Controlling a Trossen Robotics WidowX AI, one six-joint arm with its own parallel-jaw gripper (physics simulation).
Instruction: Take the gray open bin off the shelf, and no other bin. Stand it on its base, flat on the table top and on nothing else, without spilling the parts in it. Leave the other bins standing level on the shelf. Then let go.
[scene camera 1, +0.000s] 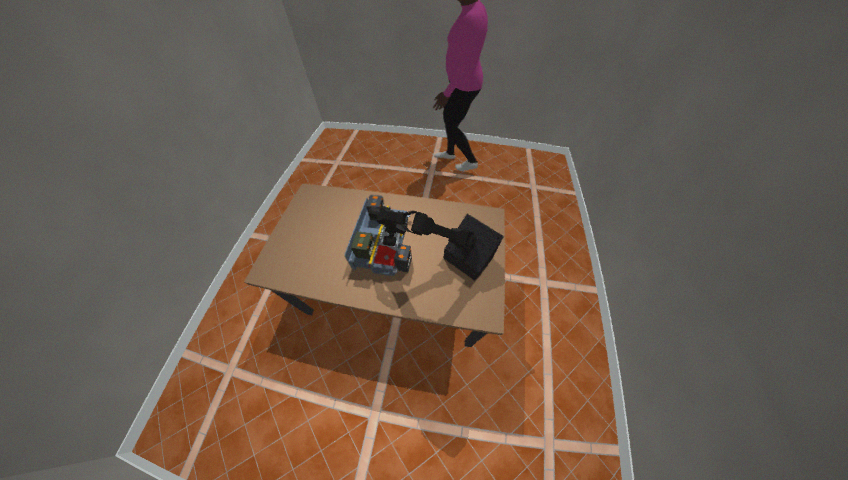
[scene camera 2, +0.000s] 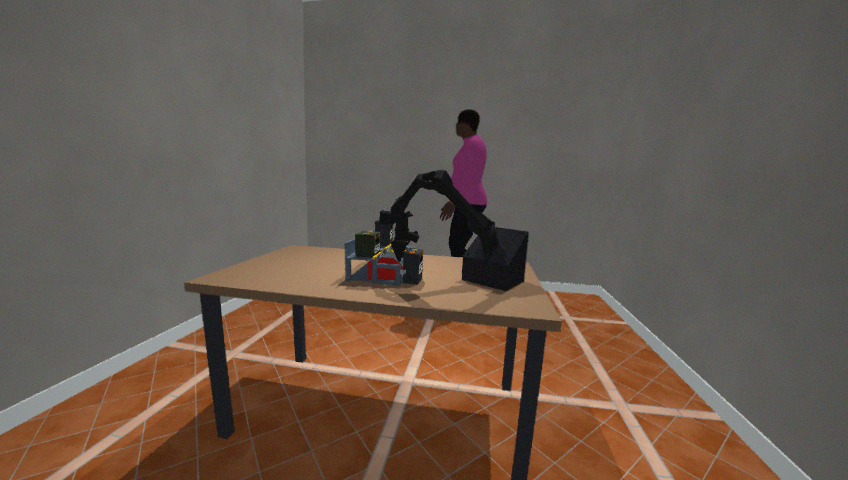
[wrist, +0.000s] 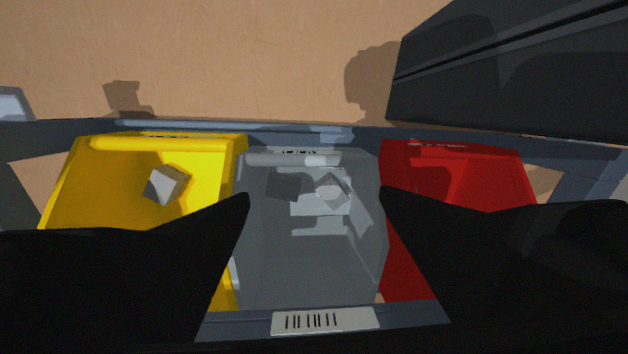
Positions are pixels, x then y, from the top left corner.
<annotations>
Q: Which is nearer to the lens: the gray open bin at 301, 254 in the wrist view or the faceted gray part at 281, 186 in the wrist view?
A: The faceted gray part.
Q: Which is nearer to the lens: the dark case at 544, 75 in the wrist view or the faceted gray part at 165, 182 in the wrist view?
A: The dark case.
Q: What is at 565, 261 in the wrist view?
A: The gripper.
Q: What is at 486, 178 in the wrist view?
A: A red bin.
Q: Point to a yellow bin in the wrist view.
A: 101, 184
</annotations>
